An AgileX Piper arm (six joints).
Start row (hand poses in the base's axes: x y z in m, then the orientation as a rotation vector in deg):
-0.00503 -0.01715 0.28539 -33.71 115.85 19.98
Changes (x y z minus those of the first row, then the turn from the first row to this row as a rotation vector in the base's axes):
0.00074 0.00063 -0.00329 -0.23 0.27 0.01
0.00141 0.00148 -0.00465 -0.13 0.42 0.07
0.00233 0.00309 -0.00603 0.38 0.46 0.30
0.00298 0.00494 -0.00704 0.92 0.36 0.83
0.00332 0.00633 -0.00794 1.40 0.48 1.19
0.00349 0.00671 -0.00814 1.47 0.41 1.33
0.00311 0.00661 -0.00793 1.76 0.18 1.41
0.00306 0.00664 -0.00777 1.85 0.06 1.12
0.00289 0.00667 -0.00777 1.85 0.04 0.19
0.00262 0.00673 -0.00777 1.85 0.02 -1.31
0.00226 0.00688 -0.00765 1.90 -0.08 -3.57
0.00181 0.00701 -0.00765 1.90 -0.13 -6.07
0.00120 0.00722 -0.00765 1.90 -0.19 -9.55
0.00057 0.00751 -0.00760 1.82 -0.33 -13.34
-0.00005 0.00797 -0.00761 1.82 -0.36 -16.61
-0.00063 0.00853 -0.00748 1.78 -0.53 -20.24
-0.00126 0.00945 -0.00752 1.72 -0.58 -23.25
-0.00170 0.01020 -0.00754 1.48 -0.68 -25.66
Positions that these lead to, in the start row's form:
-0.00429 -0.01652 0.28210 -33.84 116.17 19.85
-0.00362 -0.01567 0.28074 -33.83 116.27 20.04
-0.00270 -0.01406 0.27936 -33.75 116.11 20.70
-0.00205 -0.01221 0.27835 -33.97 115.74 21.52
-0.00171 -0.01082 0.27745 -34.03 115.63 22.25
-0.00154 -0.01044 0.27725 -34.14 115.51 22.38
-0.00192 -0.01054 0.27746 -34.05 115.18 22.63
-0.00197 -0.01051 0.27762 -33.71 115.11 22.50
-0.00214 -0.01048 0.27762 -32.76 115.31 21.94
-0.00241 -0.01042 0.27762 -31.22 115.63 21.03
-0.00277 -0.01027 0.27774 -28.87 116.00 19.69
-0.00322 -0.01014 0.27774 -26.29 116.45 18.17
-0.00383 -0.00993 0.27774 -22.71 117.00 16.05
-0.00446 -0.00964 0.27779 -18.85 117.45 13.64
-0.00508 -0.00918 0.27778 -15.47 117.82 11.65
-0.00566 -0.00862 0.27791 -11.75 118.03 9.36
-0.00629 -0.00770 0.27787 -8.67 118.23 7.46
-0.00673 -0.00695 0.27785 -6.32 118.34 5.73

